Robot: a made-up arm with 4 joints. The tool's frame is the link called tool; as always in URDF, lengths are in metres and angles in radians. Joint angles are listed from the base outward.
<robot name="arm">
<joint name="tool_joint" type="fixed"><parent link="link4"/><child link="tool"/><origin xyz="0.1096 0.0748 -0.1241" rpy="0 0 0"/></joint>
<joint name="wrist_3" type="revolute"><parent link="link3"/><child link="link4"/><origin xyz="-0.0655 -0.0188 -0.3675" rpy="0 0 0"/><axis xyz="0 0 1"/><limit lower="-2.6" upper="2.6"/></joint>
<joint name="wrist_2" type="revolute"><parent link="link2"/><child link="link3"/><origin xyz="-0.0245 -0.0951 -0.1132" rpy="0 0 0"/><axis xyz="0 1 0"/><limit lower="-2.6" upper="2.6"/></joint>
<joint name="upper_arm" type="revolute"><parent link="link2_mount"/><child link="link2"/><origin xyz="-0.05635 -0.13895 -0.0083" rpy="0 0 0"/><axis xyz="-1 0 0"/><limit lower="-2.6" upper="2.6"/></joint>
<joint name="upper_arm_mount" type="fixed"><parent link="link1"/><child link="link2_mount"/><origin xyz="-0.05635 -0.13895 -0.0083" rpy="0 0 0"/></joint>
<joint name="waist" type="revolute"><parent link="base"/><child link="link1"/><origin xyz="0 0 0.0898" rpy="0 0 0"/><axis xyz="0 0 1"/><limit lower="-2.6" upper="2.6"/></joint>
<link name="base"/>
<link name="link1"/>
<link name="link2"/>
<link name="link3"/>
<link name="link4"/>
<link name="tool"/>
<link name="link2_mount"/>
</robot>
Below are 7 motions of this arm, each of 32 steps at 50 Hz.
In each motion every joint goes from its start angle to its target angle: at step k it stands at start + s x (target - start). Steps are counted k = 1, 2, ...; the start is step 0. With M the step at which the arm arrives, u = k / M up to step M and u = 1 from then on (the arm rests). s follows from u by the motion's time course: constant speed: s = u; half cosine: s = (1 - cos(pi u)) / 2; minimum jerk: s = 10 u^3 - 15 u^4 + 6 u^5.
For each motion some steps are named. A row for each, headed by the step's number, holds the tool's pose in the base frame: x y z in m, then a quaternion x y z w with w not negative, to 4 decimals.
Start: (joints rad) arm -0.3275 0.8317 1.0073 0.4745
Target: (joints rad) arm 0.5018 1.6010 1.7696 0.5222
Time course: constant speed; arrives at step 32
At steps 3, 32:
3: -0.6889 -0.3873 -0.1414 -0.1854 0.5652 -0.1345 0.7925
32: -0.4036 -0.5482 0.0679 -0.4491 0.5434 -0.2680 0.6566

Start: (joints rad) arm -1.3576 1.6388 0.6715 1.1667
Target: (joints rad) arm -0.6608 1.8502 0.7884 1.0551
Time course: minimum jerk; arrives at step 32
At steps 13, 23, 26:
13: -0.8619 0.1709 0.1151 -0.0956 0.7368 -0.2617 0.6161
23: -0.8572 -0.1254 0.1572 -0.2636 0.7205 -0.2052 0.6077
26: -0.8462 -0.1740 0.1639 -0.2921 0.7134 -0.1965 0.6059

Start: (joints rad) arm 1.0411 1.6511 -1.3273 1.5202
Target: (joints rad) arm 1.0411 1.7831 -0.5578 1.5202
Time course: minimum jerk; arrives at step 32
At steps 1, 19, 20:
1: 0.7069 -0.0577 0.1029 0.6616 0.2684 -0.6414 0.2809
19: 0.7710 -0.3052 0.1663 0.7426 0.0803 -0.6541 0.1191
20: 0.7701 -0.3256 0.1719 0.7474 0.0656 -0.6527 0.1054

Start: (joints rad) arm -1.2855 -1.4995 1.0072 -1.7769
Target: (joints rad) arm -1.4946 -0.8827 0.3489 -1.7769
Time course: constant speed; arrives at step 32
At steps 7, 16, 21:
7: -0.0396 0.5260 -0.2446 0.4868 0.4432 -0.7004 0.2755
16: 0.0030 0.4651 -0.3269 0.4662 0.3719 -0.7830 0.1766
21: 0.0115 0.4233 -0.3742 0.4486 0.3263 -0.8228 0.1238

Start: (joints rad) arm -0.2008 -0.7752 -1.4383 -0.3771
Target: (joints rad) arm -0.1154 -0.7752 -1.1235 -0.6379
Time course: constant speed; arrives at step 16
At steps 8, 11, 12, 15, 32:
8: 0.3143 -0.2706 -0.1337 0.3946 -0.4921 -0.4560 0.6278
11: 0.3155 -0.2497 -0.1585 0.4122 -0.4561 -0.4632 0.6384
12: 0.3154 -0.2427 -0.1667 0.4176 -0.4438 -0.4657 0.6418
15: 0.3136 -0.2217 -0.1915 0.4321 -0.4064 -0.4730 0.6515
32: 0.3124 -0.2147 -0.1997 0.4364 -0.3938 -0.4754 0.6546

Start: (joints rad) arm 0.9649 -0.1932 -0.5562 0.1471
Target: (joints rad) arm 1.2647 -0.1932 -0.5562 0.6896
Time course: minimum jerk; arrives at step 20
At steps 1, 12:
1: 0.2516 0.0076 -0.4357 0.1937 -0.2139 0.4831 0.8267
12: 0.2019 0.0405 -0.4504 0.1754 -0.2291 0.6973 0.6561

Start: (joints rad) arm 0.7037 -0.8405 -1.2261 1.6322
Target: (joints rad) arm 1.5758 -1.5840 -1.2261 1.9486
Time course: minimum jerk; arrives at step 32
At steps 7, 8, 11, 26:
7: 0.1682 0.2218 -0.1980 0.0969 -0.6204 0.6027 0.4923
8: 0.1576 0.2303 -0.1919 0.1107 -0.6205 0.6057 0.4856
11: 0.1127 0.2596 -0.1660 0.1667 -0.6181 0.6166 0.4581
26: -0.1543 0.2726 0.0251 0.4785 -0.5168 0.6423 0.3022

